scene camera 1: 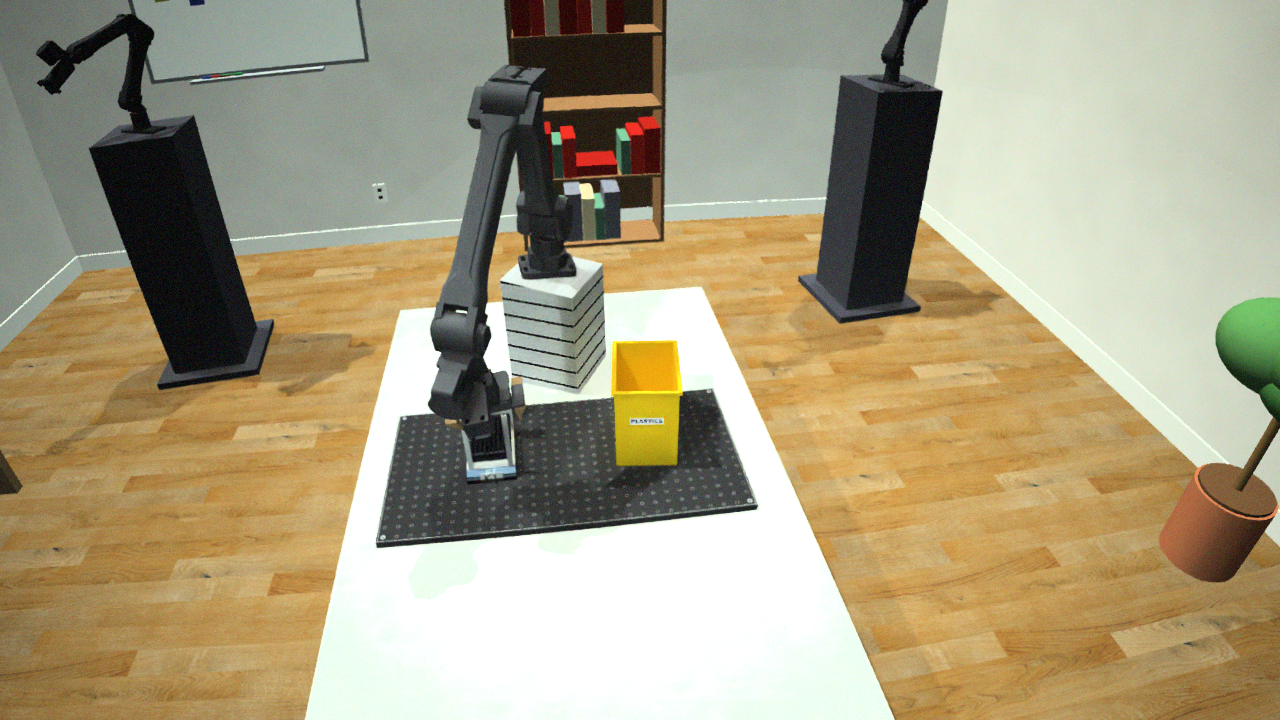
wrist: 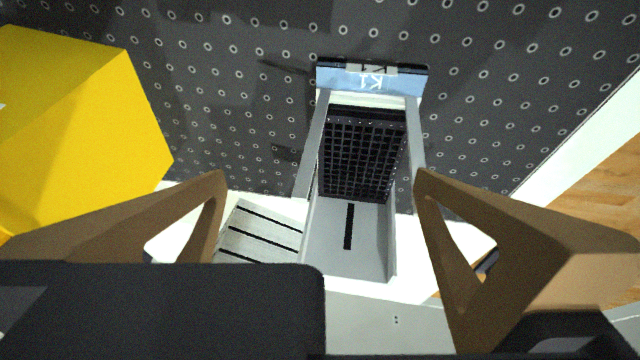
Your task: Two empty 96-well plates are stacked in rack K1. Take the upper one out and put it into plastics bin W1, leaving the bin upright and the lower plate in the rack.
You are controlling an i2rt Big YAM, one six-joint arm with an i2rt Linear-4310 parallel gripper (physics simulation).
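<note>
Rack K1 (scene camera 1: 491,473) (wrist: 414,132) stands upright on the black board, with grey side posts, a tall back wall and a blue label at the front. The black upper 96-well plate (scene camera 1: 488,445) (wrist: 361,157) lies in it, its well grid showing in the wrist view; the lower plate cannot be told apart beneath it. My gripper (scene camera 1: 486,419) (wrist: 320,178) is open and empty, pointing down at the rack. Its brown fingertips are on either side of the rack, above the plate. The yellow plastics bin W1 (scene camera 1: 646,434) (wrist: 105,135) stands upright to the right of the rack in the scene view.
The black perforated board (scene camera 1: 572,501) (wrist: 225,90) lies on the white table (scene camera 1: 581,626). A white block with dark stripes (scene camera 1: 541,335) (wrist: 265,226) stands behind the board, near the arm's base. Two dark pedestals (scene camera 1: 179,259) (scene camera 1: 881,192) with other arms stand beyond the table.
</note>
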